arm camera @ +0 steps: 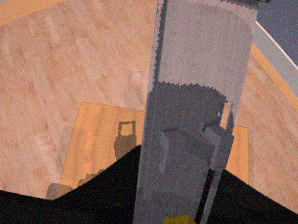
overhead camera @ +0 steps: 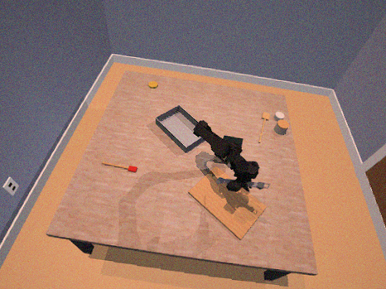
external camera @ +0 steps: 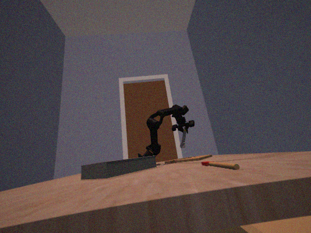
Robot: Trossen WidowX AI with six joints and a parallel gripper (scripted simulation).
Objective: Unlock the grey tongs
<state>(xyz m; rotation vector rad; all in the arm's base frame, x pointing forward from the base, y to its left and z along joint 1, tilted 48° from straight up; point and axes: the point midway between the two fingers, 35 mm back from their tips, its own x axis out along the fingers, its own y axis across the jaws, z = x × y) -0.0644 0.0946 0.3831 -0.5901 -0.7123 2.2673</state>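
My gripper tip is 30 mm short of the yellow lock piece, 20 mm below it and 10 mm to the left of it. Also, from my gripper tip: roasting tin: 430 mm to the right, 420 mm ahead, 180 mm below; then red-headed spatula: 670 mm ahead, 200 mm below, 60 mm to the right; then wooden board: 200 mm below, 70 mm ahead, 20 mm to the right.
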